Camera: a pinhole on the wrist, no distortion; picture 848 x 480 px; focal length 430.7 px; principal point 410.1 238.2 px. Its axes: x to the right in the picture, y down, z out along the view. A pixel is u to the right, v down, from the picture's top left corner.
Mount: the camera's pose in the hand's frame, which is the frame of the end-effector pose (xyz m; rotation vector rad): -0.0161 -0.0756 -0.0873 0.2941 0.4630 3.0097
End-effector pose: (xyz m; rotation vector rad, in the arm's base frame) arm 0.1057 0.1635 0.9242 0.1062 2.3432 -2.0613
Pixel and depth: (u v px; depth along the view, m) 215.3 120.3 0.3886
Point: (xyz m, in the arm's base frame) -0.1322 -0.0233 0.7652
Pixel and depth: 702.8 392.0 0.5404
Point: 0.3610 -0.3924 0.9327
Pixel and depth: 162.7 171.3 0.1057
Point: 0.0383 0.1655 0.9566
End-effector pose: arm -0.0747 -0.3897 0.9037 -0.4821 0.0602 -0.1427
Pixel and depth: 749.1 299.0 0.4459
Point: -0.3029 -0.1322 1.2589
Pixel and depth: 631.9 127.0 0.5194
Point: -0.1736 0.0237 1.1580
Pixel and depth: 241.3 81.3 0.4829
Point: 0.2486 -0.1197 1.0444
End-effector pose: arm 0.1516 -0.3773 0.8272 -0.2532 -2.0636 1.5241
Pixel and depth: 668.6 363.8 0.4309
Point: 0.1011 -0.8068 0.7254
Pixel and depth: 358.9 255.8 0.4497
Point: -0.1341 -0.5795 0.7726
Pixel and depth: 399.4 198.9 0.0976
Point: 0.1525 -0.3883 0.8653
